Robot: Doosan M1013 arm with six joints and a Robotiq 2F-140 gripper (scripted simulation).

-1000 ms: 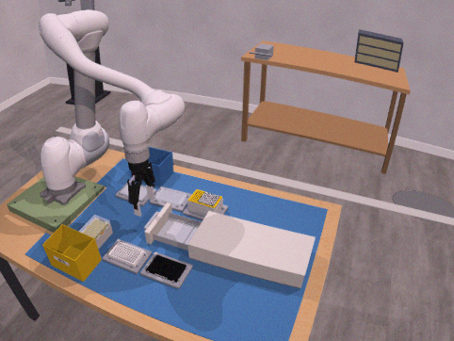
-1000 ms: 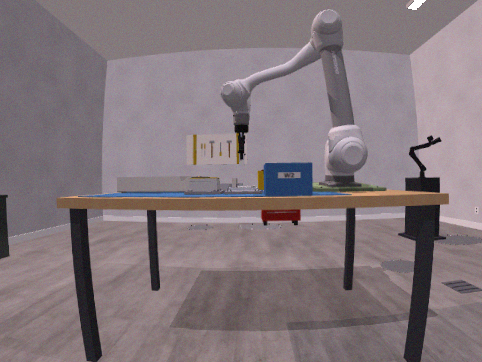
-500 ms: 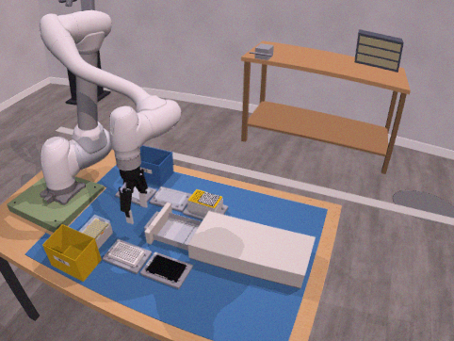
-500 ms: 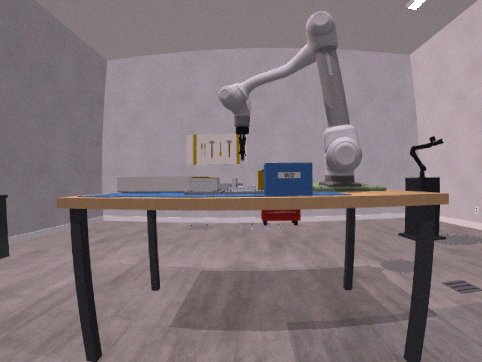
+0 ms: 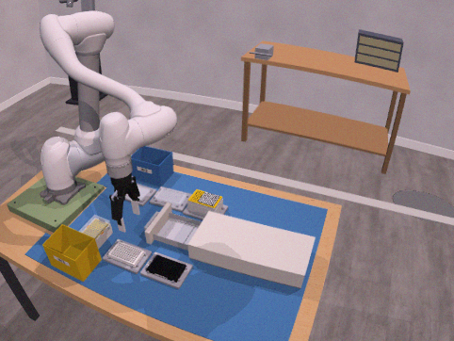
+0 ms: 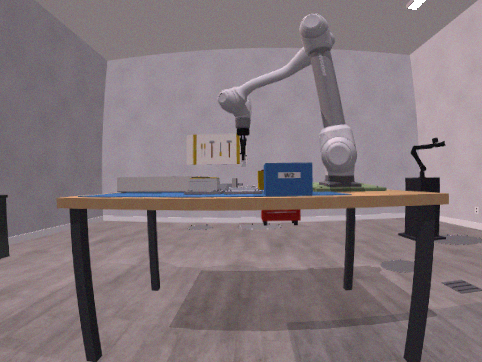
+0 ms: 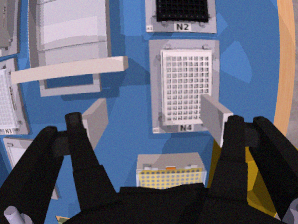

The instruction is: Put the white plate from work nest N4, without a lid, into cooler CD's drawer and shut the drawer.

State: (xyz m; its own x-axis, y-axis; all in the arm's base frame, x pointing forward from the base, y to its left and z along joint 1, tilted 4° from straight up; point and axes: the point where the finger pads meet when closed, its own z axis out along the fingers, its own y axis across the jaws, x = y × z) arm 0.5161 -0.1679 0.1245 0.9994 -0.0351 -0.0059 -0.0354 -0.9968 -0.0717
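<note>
Right now the white plate is 140 mm below my hand, 60 mm to the right of it and 10 mm behind it. The rest, counted from my hand: nest: 160 mm below, 60 mm to the right, 10 mm behind; then drawer: 170 mm ahead, 140 mm below, 130 mm to the left; then black plate: 170 mm ahead, 140 mm below, 60 mm to the right.
</note>
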